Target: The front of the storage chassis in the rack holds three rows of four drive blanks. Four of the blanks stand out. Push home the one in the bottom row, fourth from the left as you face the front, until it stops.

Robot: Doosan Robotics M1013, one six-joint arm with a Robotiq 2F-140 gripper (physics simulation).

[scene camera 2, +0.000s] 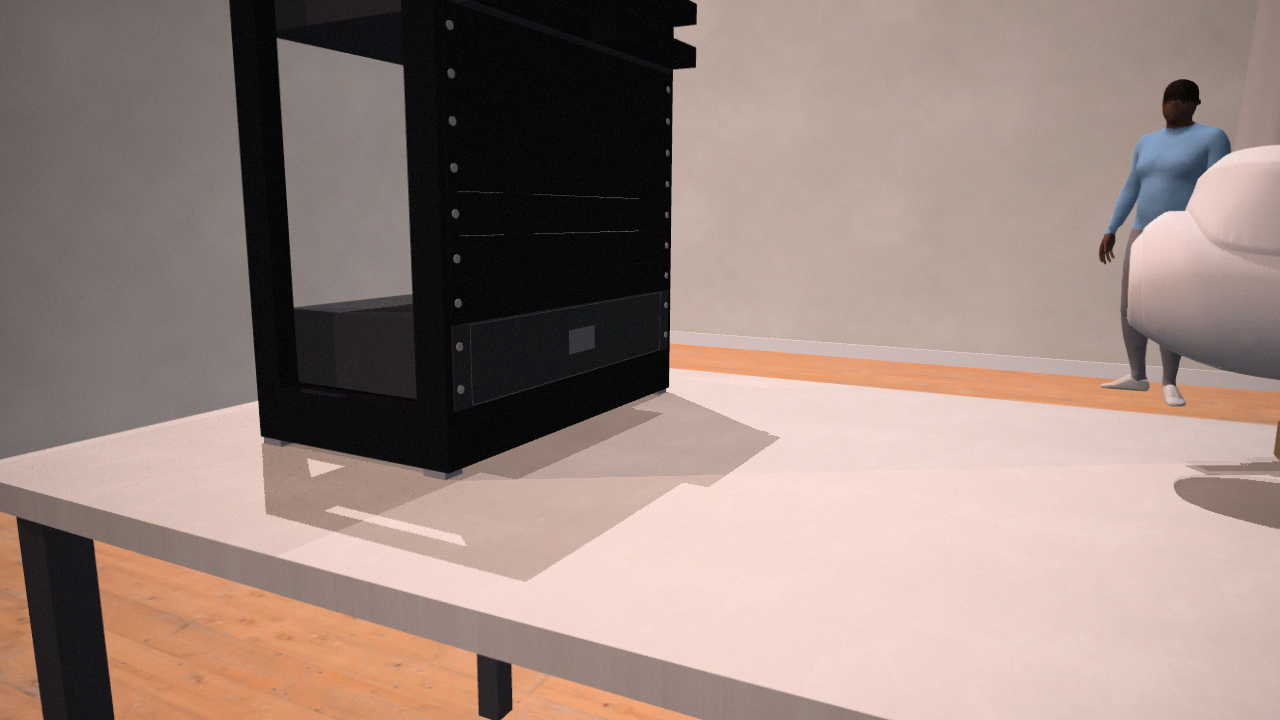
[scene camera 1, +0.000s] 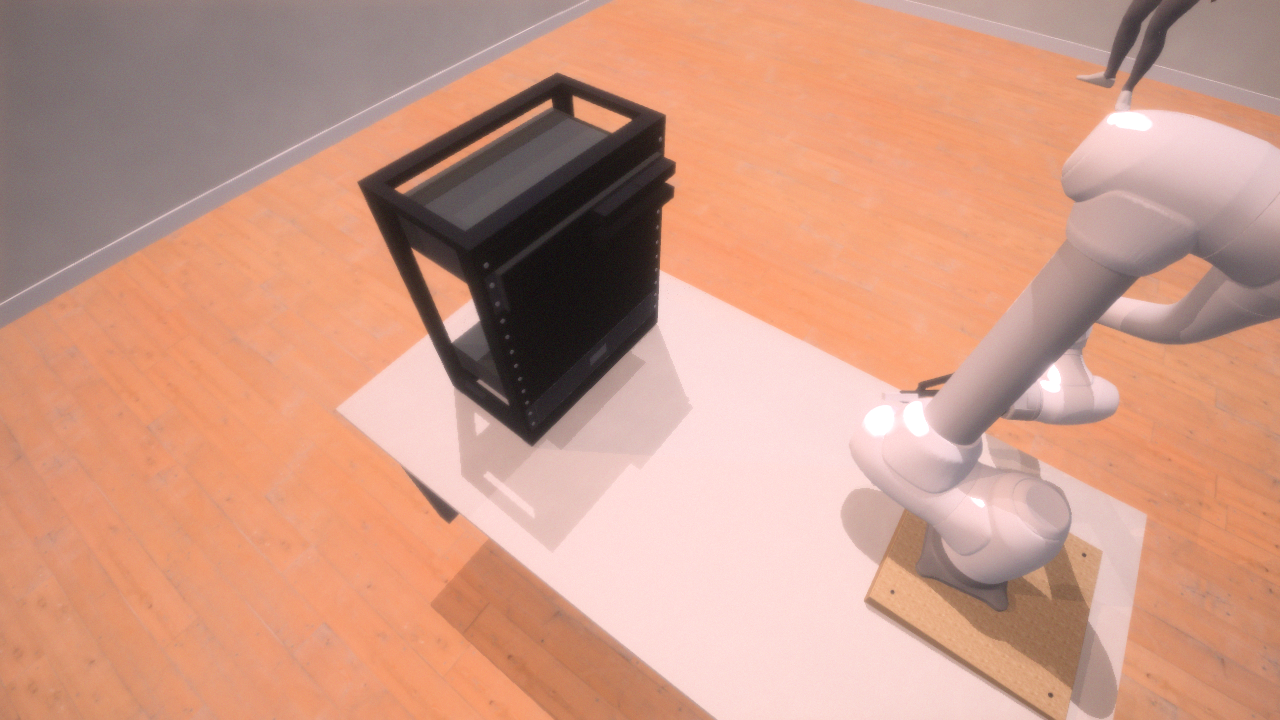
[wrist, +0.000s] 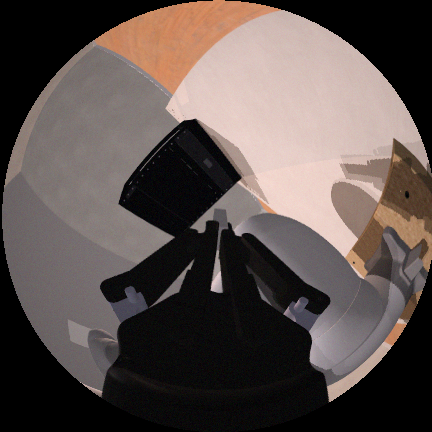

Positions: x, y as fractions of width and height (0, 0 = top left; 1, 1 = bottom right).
black rack: scene camera 2 0.40, 0.47; scene camera 1 0.43, 0.31; wrist 0.40, 0.45
